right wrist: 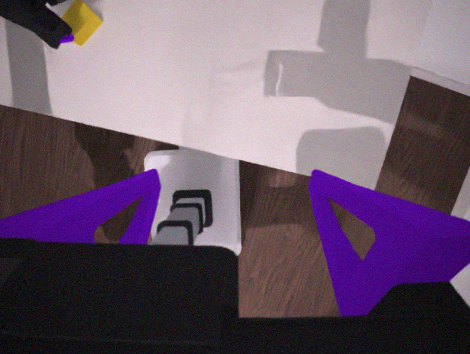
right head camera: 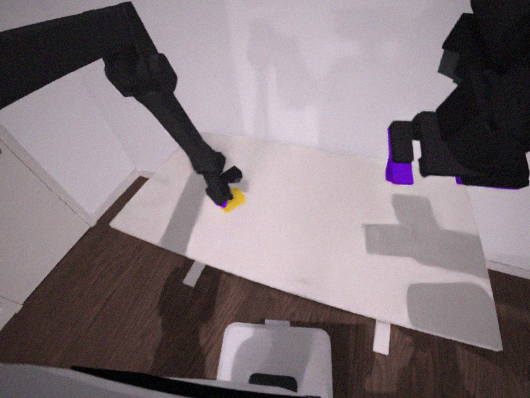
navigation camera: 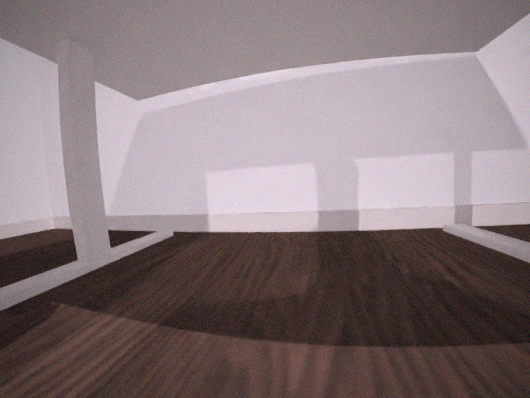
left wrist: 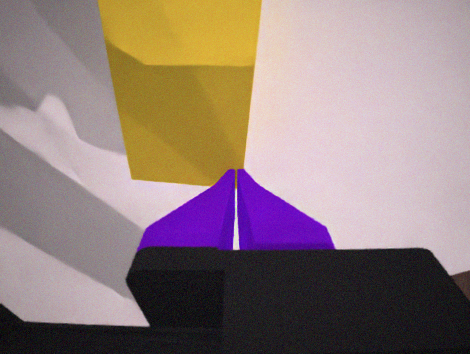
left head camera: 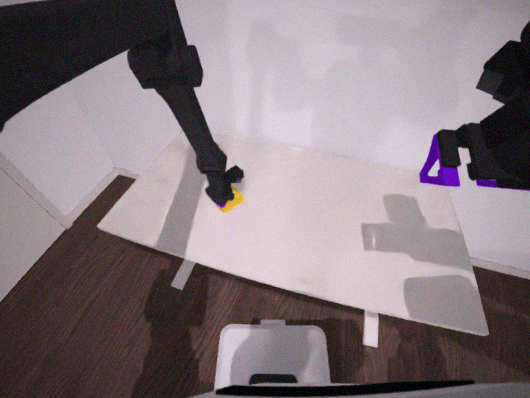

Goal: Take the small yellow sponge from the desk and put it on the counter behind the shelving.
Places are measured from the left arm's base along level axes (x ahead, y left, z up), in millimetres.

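Where they show: left gripper, fingertip midpoint: point(right wrist: 72, 39) point(right head camera: 224, 206) point(left wrist: 236, 177) point(left head camera: 223, 206); right gripper, fingertip midpoint: point(right wrist: 234, 178) point(right head camera: 422, 177) point(left head camera: 449, 179).
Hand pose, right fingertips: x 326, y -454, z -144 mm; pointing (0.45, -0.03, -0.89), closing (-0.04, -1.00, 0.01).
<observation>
Each offset is from my right fingertips to the centre of the thing. "*": to the spot under its first point. Level surfaces: height alone.
The small yellow sponge @(dy +434, dx +389, dz -523 mm) point(left head camera: 235, 199) point(right head camera: 237, 200) point(left wrist: 185, 100) point(right wrist: 86, 23) lies on the white desk @(dz -546 mm) point(left head camera: 310, 225) point(right head camera: 310, 225) point(left wrist: 380, 110) point(right wrist: 170, 75), left of the desk's middle in the head views. My left gripper point(left head camera: 223, 205) point(right head camera: 224, 204) point(left wrist: 236, 177) point(right wrist: 72, 39) is shut with its purple fingertips together and nothing between them. The tips are at the sponge's near end and overlap its lower right corner in the left wrist view; whether they touch it I cannot tell. My right gripper point(left head camera: 465, 183) point(right head camera: 434, 181) point(right wrist: 234, 178) is open and empty, high at the right. The counter and shelving do not show.
White walls point(left head camera: 350, 90) point(navigation camera: 340, 125) stand behind the desk. Dark wood floor @(dz -1266 mm) point(left head camera: 100, 300) point(navigation camera: 300, 290) lies before and under it. A white desk leg @(* dy +743, dx +555, dz -949 mm) point(navigation camera: 82, 165) and foot rails stand under the desktop point(navigation camera: 200, 45). My white base point(left head camera: 275, 350) is near the desk's front edge.
</observation>
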